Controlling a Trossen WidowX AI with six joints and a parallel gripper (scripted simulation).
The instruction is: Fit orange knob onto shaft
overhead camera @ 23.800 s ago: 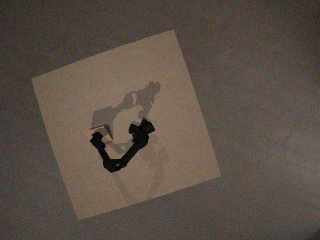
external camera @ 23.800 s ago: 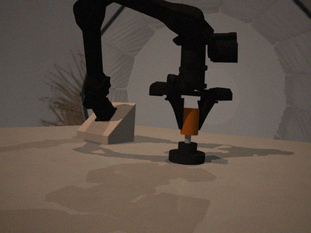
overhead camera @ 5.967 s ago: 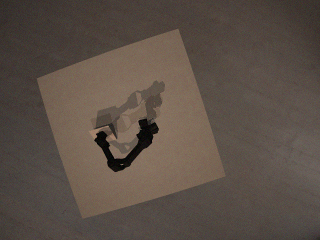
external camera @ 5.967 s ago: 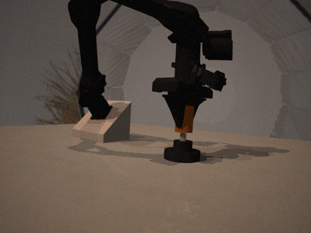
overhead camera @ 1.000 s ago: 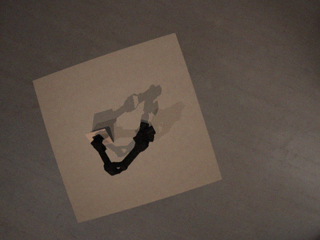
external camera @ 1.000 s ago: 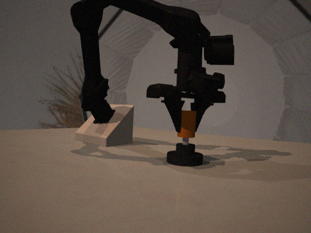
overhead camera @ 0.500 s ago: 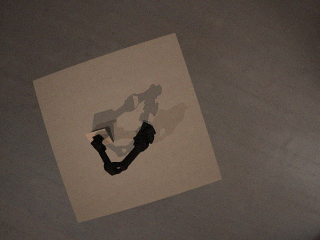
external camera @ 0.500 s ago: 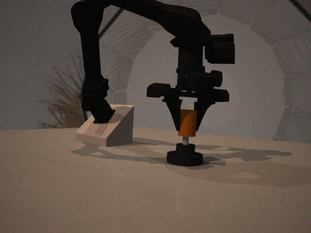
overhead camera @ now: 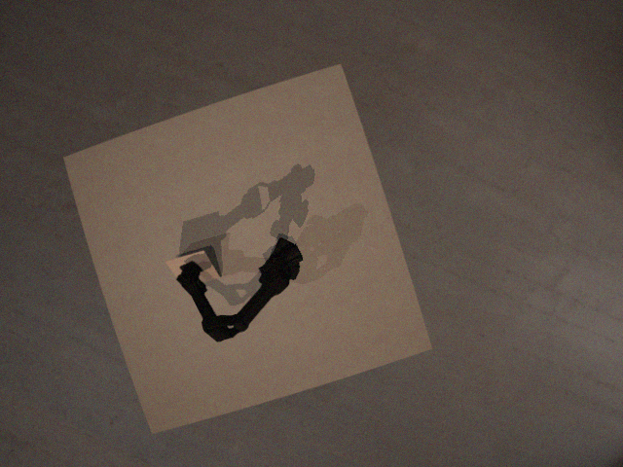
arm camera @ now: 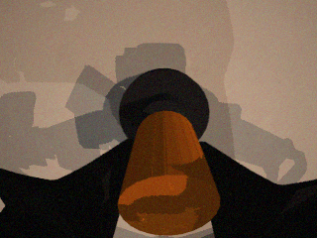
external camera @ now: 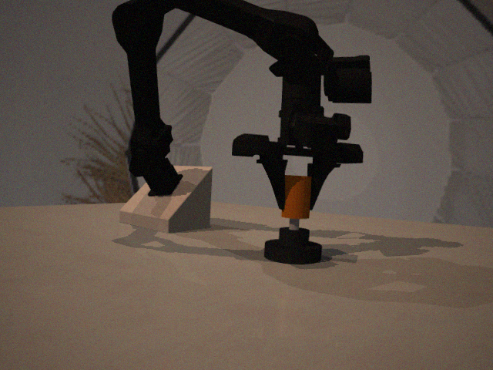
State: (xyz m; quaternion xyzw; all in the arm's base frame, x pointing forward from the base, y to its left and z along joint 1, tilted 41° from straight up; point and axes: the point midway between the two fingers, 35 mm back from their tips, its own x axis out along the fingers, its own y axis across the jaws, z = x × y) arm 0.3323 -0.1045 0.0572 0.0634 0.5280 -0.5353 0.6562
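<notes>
The orange knob is 30 mm above my gripper tip. Also, from my gripper tip: black round pedestal 40 mm below.
</notes>
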